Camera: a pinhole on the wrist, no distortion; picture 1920 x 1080 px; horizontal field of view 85.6 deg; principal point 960.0 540.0 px. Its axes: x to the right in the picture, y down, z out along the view. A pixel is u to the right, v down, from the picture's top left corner.
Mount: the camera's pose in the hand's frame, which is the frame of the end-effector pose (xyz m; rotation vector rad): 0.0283 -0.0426 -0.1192 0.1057 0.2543 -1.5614
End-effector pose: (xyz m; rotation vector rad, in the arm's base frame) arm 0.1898 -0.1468 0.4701 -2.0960 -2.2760 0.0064
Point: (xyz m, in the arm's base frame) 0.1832 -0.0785 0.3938
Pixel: 464.5 650.1
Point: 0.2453 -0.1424 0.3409
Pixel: 200.1 274.8
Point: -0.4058 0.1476 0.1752
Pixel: 1675.9 998.7
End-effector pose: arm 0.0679 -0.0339 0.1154 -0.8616 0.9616 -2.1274
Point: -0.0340 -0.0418 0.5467
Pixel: 1724.2 941.2
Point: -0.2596 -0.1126 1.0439
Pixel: outside the picture
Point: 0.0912 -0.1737 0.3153
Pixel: 854.3 863.3
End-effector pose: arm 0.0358 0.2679 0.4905 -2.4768 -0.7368 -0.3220
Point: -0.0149 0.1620 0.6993
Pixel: behind the camera
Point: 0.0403 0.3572 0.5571
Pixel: 1118.7 767.9
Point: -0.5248 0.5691 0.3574
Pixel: outside the picture
